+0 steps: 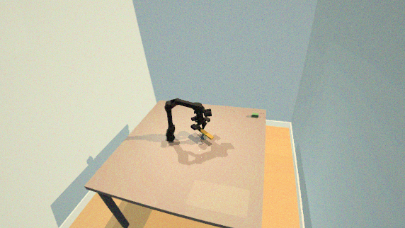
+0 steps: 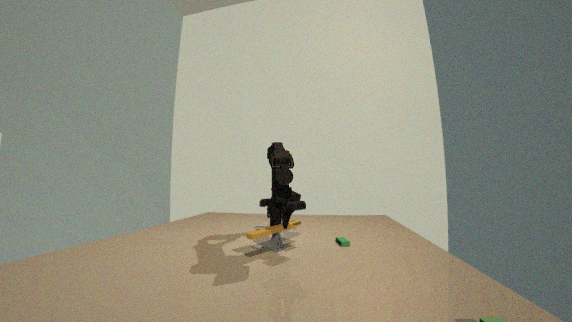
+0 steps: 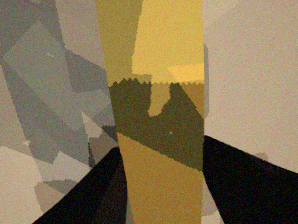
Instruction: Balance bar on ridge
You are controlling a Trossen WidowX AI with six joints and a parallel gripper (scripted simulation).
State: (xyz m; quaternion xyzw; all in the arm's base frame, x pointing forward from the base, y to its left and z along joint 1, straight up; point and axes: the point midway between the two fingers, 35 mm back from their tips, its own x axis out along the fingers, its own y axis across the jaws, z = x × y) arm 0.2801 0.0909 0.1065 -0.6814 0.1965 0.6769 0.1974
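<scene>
Right now my gripper tip is 2 cm short of the bar and 2 cm to the left of it. Round my gripper tip: green block (46 cm ahead, 41 cm to the left, 6 cm below).
</scene>
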